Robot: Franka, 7 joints.
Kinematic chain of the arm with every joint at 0, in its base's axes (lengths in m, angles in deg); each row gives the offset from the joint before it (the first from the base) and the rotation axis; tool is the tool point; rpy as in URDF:
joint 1: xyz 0 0 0.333 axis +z
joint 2: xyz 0 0 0 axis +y
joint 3: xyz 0 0 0.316 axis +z
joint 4: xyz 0.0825 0 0 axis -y
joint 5: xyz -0.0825 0 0.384 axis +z
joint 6: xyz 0 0 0 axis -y
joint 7: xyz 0.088 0 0 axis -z
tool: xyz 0 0 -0.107 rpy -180 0 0
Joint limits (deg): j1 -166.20..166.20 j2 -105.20..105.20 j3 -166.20..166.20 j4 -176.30..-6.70 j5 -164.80..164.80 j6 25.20..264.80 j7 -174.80..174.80
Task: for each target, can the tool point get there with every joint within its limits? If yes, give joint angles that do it. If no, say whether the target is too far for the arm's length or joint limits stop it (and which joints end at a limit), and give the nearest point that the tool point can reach.
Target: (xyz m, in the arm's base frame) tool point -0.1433 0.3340 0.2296
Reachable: yes | joints 61.74 22.84 29.51 -159.03 -65.22 223.90 -1.74
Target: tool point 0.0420 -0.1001 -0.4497
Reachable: no: joint limits stop it (at a limit: joint 2) | nearest point 0.0539 -0.1284 -0.3409 | short by 0.113 m
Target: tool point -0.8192 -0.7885 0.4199
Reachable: no: too far | nearest point -0.6163 -0.5932 0.3984 | short by 0.282 m
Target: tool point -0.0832 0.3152 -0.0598
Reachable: yes | joints 83.86 56.37 16.88 -144.08 18.34 188.71 -32.46
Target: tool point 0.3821 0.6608 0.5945
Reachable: yes | joints -80.95 -82.24 69.45 -63.44 44.22 139.86 -93.85
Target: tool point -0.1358 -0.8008 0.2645
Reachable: yes | joints -108.93 76.76 10.32 -27.17 -117.69 184.00 -17.32
